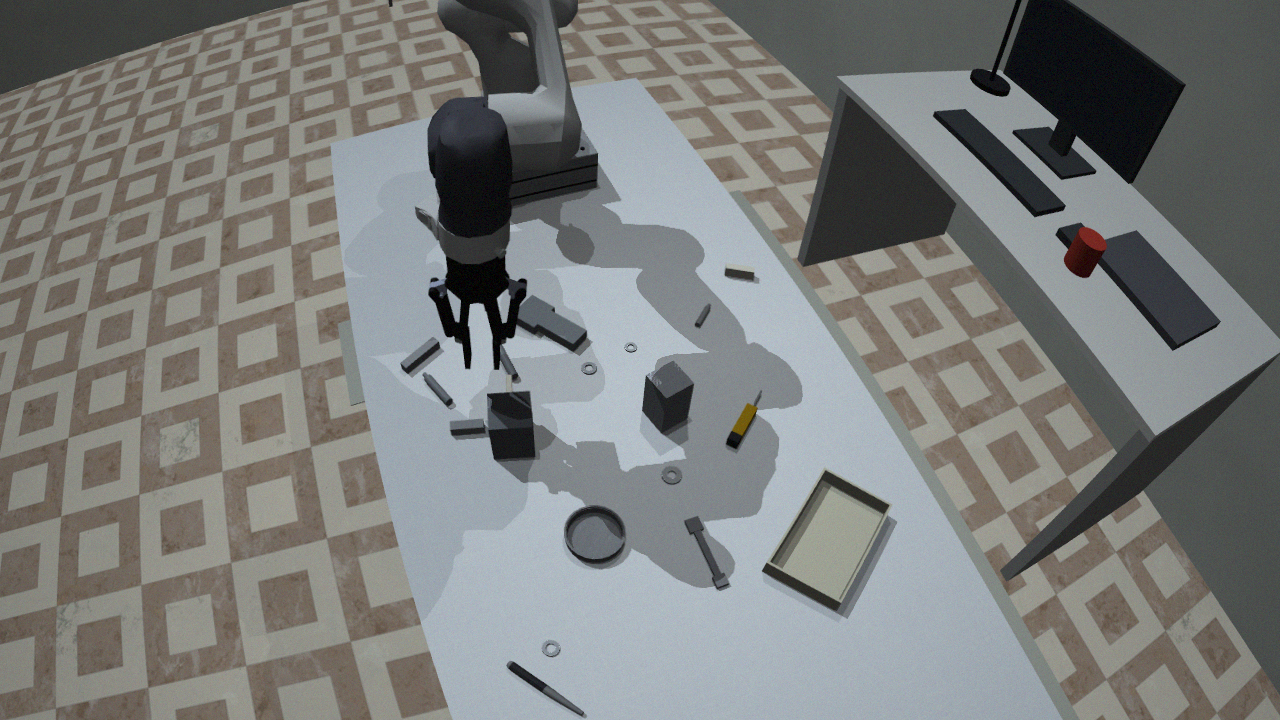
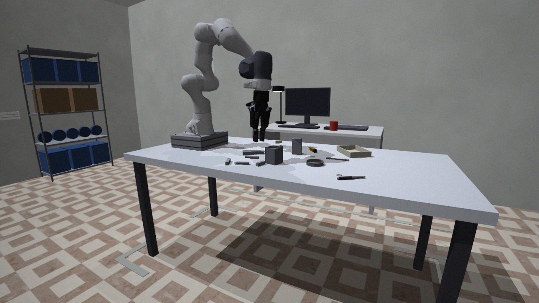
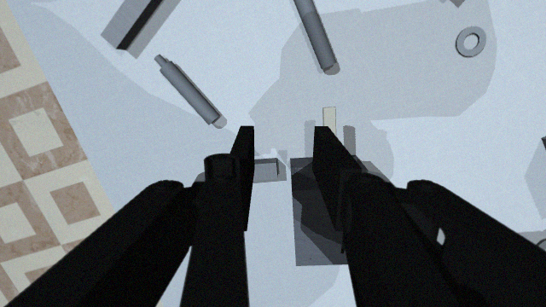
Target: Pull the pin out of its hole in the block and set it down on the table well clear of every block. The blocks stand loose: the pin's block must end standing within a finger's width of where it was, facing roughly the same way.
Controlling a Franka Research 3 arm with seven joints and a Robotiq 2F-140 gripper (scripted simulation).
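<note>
Right now the cream pin is 30 mm ahead of my hand, 30 mm to the left of it and 90 mm below it. From my hand the other things lie so: dark grey block: 70 mm ahead, 20 mm to the left, 90 mm below; small grey bar: 30 mm ahead, 50 mm to the right, 130 mm below; stepped plate: 130 mm behind, 130 mm to the left, 130 mm below.
</note>
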